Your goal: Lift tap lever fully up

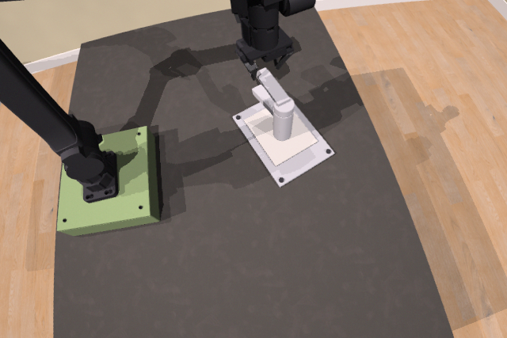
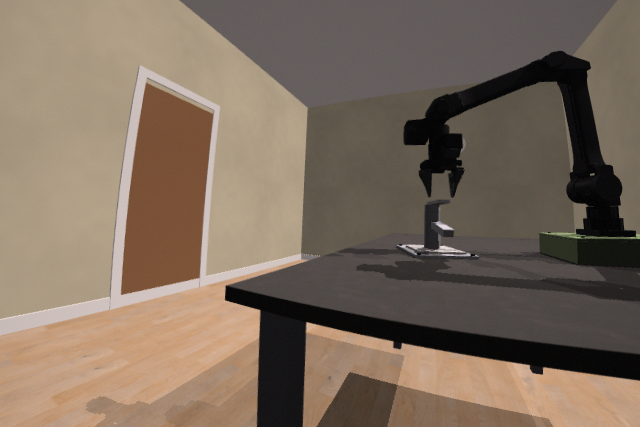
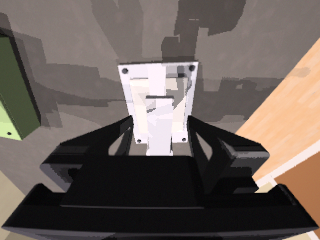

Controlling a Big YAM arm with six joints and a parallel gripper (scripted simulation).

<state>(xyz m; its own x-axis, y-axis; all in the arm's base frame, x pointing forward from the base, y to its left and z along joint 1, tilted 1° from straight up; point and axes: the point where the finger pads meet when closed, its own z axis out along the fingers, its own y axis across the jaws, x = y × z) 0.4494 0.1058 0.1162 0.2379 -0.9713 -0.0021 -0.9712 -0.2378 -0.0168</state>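
Now: hand 1 cm short of the lever, 3 cm to the left of it and 2 cm above it. Round my hand: grey tap (1 cm ahead, 6 cm to the right, 8 cm below).
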